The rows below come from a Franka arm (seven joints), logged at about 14 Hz.
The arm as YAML. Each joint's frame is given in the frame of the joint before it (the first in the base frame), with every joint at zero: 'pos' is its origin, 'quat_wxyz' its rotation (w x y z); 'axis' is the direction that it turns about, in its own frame. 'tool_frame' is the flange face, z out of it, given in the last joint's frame.
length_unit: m
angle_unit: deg
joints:
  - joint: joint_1
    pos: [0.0, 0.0, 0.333]
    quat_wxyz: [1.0, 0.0, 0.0, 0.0]
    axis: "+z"
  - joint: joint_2
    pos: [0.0, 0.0, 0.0]
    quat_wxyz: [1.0, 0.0, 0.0, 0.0]
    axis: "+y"
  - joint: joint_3
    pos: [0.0, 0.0, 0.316]
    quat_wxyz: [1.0, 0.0, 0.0, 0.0]
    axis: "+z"
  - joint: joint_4
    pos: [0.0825, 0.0, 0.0]
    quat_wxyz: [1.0, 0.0, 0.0, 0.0]
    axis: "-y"
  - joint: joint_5
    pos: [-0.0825, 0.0, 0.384]
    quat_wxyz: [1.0, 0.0, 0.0, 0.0]
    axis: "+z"
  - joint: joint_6
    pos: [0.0, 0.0, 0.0]
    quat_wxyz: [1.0, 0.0, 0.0, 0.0]
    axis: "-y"
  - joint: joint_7
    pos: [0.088, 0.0, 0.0]
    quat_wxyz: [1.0, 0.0, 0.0, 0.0]
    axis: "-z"
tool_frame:
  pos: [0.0, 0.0, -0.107]
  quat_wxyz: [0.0, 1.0, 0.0, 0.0]
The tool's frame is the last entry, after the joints.
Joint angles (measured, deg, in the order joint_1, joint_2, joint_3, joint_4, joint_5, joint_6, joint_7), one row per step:
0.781 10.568 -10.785 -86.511 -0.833 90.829 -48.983
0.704 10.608 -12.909 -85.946 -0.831 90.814 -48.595
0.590 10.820 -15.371 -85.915 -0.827 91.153 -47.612
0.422 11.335 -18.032 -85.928 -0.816 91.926 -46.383
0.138 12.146 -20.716 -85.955 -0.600 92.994 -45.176
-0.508 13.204 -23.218 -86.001 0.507 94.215 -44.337
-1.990 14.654 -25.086 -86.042 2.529 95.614 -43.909
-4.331 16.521 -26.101 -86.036 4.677 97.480 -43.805
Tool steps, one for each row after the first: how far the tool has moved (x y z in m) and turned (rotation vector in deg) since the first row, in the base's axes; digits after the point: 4 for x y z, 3 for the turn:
-0.0032 -0.0210 0.0050 -0.535 -0.518 -2.530
-0.0075 -0.0455 0.0046 -1.189 -0.705 -6.017
-0.0116 -0.0724 0.0017 -2.038 -0.983 -9.963
-0.0158 -0.1002 -0.0036 -2.847 -1.287 -14.016
-0.0204 -0.1284 -0.0111 -2.880 -1.681 -17.999
-0.0252 -0.1579 -0.0226 -2.072 -2.107 -21.955
-0.0298 -0.1888 -0.0380 -1.223 -2.681 -25.678

